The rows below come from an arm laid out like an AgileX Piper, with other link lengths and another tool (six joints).
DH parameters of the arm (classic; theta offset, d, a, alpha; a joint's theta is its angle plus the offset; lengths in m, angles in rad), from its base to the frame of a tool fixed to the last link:
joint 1: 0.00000 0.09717 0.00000 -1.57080
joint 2: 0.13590 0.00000 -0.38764 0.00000
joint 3: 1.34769 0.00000 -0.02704 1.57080
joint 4: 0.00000 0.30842 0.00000 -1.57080
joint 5: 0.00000 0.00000 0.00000 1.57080
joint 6: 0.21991 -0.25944 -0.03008 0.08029
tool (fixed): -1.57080 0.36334 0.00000 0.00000
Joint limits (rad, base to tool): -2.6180..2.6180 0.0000..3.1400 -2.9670..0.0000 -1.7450..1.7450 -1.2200..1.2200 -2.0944..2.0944
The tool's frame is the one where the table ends.
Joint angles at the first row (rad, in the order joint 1, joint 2, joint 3, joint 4, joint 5, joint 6):
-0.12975, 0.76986, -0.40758, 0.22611, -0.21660, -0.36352
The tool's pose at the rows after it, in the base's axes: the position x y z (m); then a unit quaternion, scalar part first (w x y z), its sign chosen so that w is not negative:
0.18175 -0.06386 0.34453 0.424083 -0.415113 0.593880 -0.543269
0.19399 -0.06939 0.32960 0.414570 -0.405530 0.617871 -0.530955
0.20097 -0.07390 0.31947 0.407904 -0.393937 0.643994 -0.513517
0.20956 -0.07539 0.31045 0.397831 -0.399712 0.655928 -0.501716
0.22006 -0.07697 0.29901 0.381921 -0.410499 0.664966 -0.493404
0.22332 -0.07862 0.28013 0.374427 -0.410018 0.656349 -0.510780
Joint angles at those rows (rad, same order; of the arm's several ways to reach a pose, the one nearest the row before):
-0.12979, 0.88365, -0.35775, 0.22600, -0.40206, -0.36779
-0.12971, 0.95113, -0.34600, 0.27298, -0.44615, -0.36797
-0.12971, 0.98978, -0.34600, 0.32752, -0.44613, -0.36585
-0.12971, 1.03041, -0.34600, 0.33035, -0.44617, -0.35828
-0.12978, 1.08427, -0.34350, 0.33022, -0.45893, -0.36310
-0.12972, 1.15652, -0.29246, 0.29500, -0.60206, -0.34267

